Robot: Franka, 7 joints.
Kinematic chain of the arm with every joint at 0, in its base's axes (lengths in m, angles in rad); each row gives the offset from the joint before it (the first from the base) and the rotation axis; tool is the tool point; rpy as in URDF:
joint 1: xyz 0 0 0.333 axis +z
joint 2: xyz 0 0 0 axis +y
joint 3: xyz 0 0 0.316 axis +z
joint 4: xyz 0.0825 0 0 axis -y
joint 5: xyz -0.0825 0 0.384 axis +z
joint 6: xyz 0 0 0 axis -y
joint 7: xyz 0.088 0 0 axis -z
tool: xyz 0 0 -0.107 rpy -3.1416 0 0
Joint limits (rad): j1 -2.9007..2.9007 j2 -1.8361..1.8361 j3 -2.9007..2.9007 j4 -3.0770..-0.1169 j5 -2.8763..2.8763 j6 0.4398..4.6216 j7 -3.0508..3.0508
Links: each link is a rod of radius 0.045 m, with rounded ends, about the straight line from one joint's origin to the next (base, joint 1, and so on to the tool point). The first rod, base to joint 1, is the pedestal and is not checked.
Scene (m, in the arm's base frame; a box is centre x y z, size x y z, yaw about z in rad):
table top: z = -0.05
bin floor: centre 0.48 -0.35 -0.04 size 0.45 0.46 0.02 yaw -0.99
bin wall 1: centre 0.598 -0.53 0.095 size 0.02 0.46 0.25 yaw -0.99
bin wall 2: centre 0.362 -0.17 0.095 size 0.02 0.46 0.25 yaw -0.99
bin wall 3: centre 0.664 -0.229 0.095 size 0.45 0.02 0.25 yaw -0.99
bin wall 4: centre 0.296 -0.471 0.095 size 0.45 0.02 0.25 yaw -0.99
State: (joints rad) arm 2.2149 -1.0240 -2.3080 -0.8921 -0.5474 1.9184 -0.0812
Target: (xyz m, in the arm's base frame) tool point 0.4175 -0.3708 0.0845
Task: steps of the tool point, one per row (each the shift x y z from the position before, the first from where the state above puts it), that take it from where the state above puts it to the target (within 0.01 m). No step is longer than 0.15 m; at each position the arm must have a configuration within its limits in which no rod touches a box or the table.
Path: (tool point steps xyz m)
1: -0.0621 -0.0048 -0.1187
2: -0.0947 0.0053 -0.1031
3: -0.1165 0.0223 -0.0767

